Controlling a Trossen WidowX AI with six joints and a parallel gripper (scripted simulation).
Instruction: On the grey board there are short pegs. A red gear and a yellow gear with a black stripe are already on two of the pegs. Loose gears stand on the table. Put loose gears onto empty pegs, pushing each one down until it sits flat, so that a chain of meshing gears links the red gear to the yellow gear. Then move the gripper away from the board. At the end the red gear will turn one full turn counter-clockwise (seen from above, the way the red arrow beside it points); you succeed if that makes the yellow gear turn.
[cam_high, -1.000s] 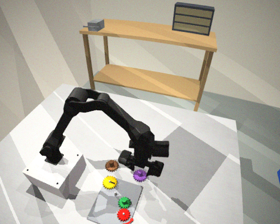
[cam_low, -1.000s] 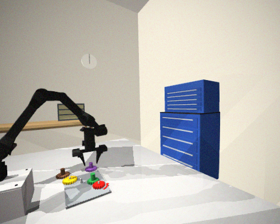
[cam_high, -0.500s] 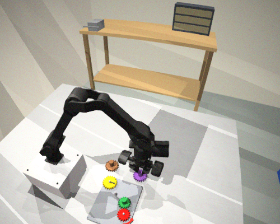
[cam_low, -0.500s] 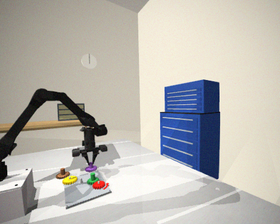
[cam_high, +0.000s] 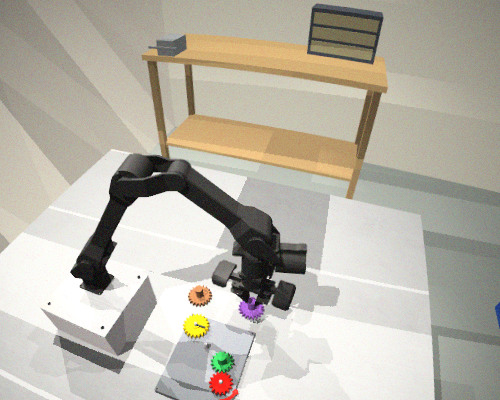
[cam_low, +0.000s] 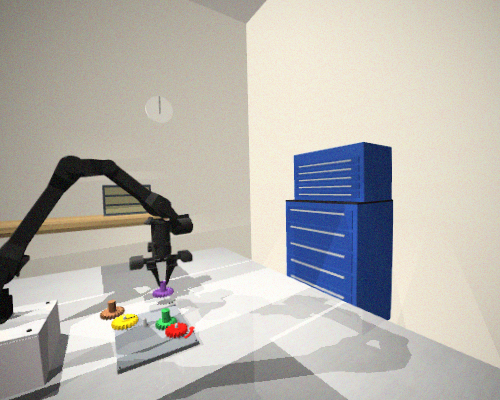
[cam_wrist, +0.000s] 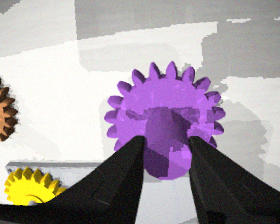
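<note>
The green gear lies 150 mm to the right of my gripper tip, 30 mm below it and 30 mm behind it. The rest, counted from my gripper tip: purple gear (10 mm below); yellow gear (120 mm behind, 80 mm to the right, 40 mm below); orange gear (150 mm behind, 40 mm below, 10 mm to the left).
</note>
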